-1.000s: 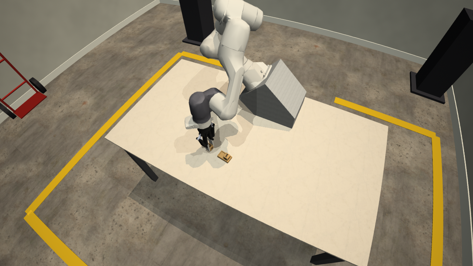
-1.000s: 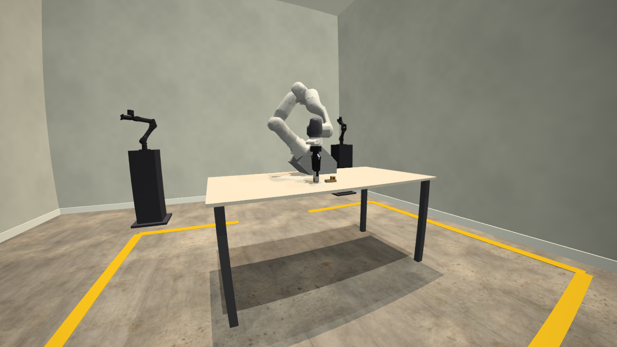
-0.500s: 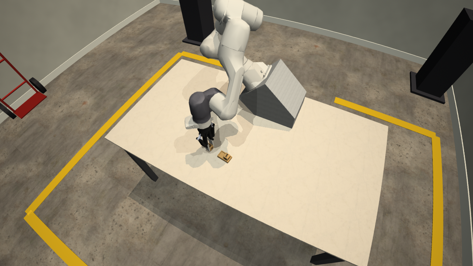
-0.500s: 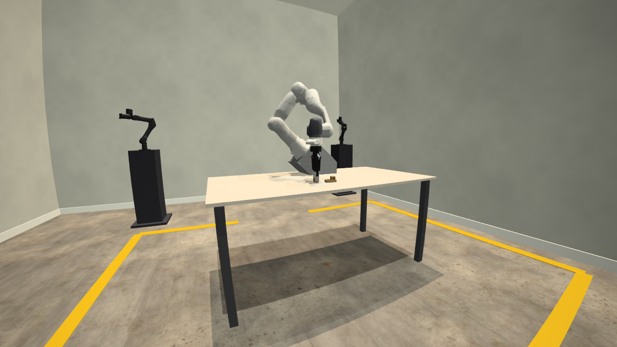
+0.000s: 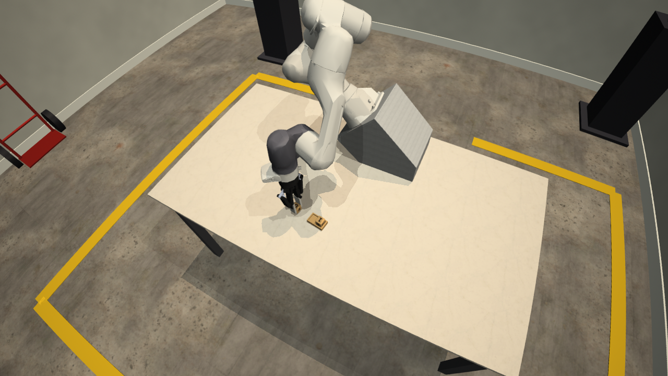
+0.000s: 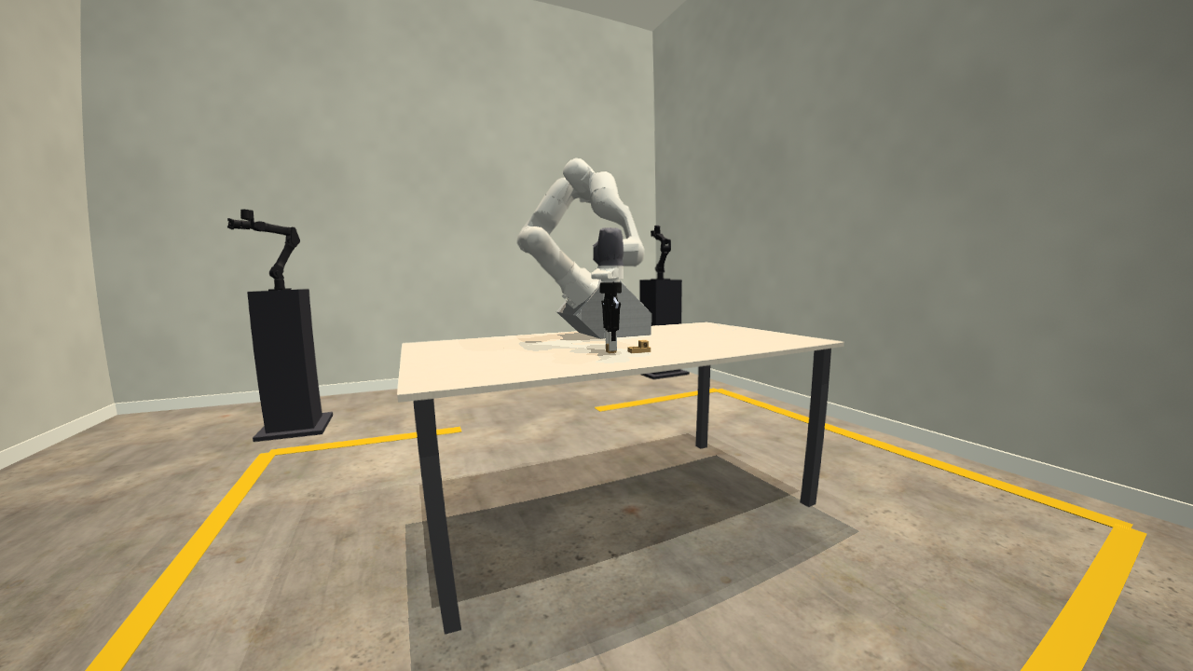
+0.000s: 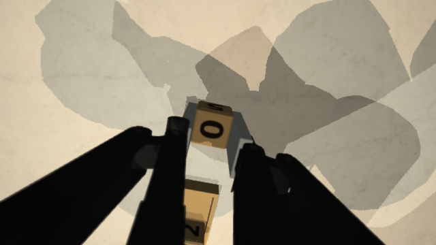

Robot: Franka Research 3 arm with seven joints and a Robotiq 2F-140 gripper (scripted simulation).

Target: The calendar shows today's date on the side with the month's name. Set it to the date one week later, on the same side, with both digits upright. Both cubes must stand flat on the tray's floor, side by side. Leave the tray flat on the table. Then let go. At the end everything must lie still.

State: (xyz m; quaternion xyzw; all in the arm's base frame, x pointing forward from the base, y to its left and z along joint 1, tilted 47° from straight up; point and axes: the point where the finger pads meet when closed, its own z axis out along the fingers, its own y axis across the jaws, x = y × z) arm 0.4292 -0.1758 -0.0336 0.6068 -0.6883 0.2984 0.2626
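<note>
My hand is 3 cm above the wooden digit cube. Round my hand: wooden tray 1 cm ahead, 11 cm to the left, 4 cm below.
</note>
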